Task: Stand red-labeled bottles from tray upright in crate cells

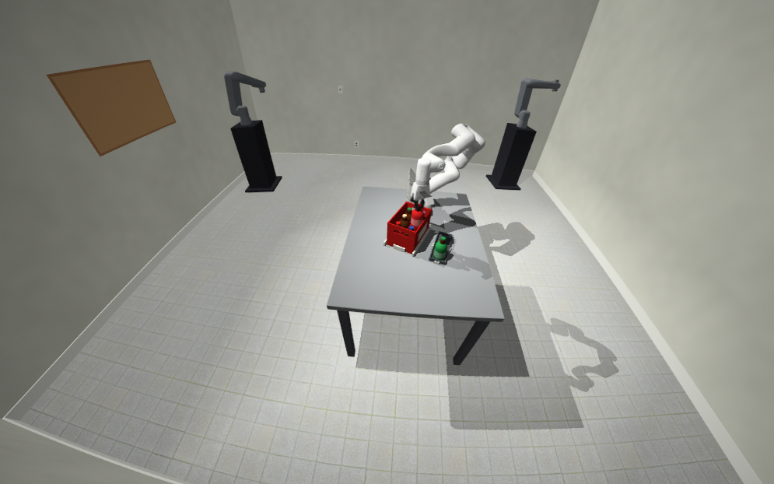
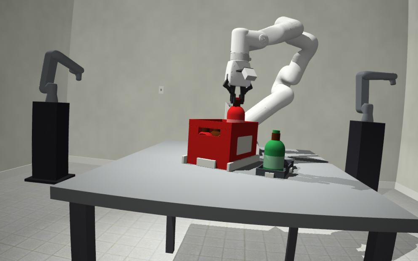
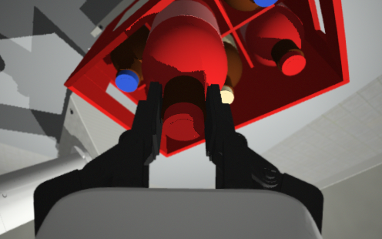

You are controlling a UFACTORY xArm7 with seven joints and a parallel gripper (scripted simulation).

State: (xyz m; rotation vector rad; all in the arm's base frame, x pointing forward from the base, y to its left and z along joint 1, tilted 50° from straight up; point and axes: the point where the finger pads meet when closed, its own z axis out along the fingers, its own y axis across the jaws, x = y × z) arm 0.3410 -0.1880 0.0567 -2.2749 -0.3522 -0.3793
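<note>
Right now my hand is 7 cm above the red-labeled bottle. Round my hand: brown bottle (18 cm below, 7 cm to the right, 5 cm behind); red crate (18 cm below, 4 cm to the right, 2 cm behind); green bottle (18 cm below, 17 cm ahead, 13 cm to the left).
</note>
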